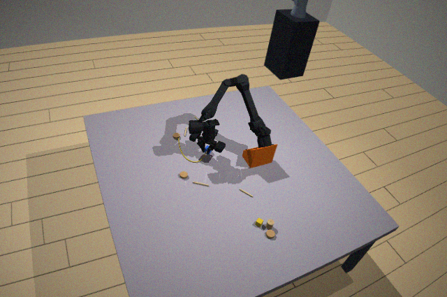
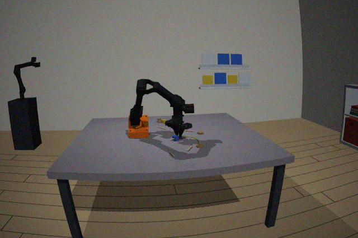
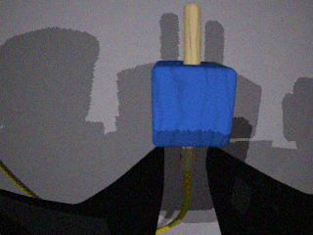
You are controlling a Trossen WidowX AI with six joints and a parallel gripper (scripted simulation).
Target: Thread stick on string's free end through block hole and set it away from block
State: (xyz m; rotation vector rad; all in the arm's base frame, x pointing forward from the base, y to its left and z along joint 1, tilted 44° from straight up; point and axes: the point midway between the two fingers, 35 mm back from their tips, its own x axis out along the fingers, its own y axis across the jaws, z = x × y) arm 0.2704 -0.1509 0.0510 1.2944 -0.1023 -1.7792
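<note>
Right now my gripper tip is 10 mm past the thin wooden stick and 10 mm to the left of it. Also, from my gripper tip: wooden block (70 mm behind, 520 mm to the left); blue cube (20 mm behind, 20 mm to the right); yellow cube (30 mm behind, 490 mm to the left).
</note>
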